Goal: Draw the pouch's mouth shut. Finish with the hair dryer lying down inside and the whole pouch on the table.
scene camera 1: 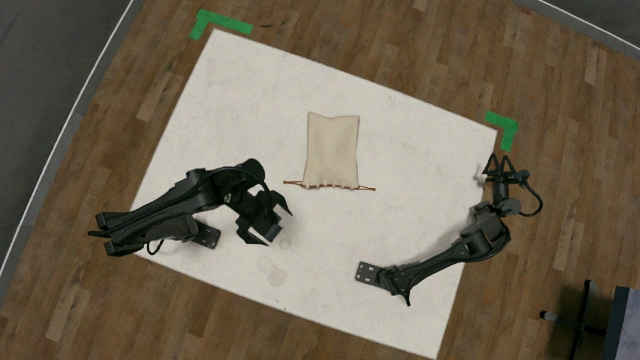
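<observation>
A cream cloth pouch (332,147) lies flat near the middle of the white table (410,130), its mouth toward the bottom of the picture. A thin reddish-brown drawcord (367,188) runs along the mouth, with an end sticking out on each side. The mouth edge is slightly ruffled and about as wide as the rest of the pouch. The hair dryer does not show. My left gripper (279,230) is open, below and left of the pouch, apart from the cord. My right gripper (500,156) is open, far right of the pouch, beyond the table's right edge.
Green tape corners (225,21) (509,125) mark the floor by the table's upper corners. My left arm (170,205) reaches in from the left, and my right arm (445,254) stretches along the lower right. A dark stand (582,310) is on the floor at the lower right.
</observation>
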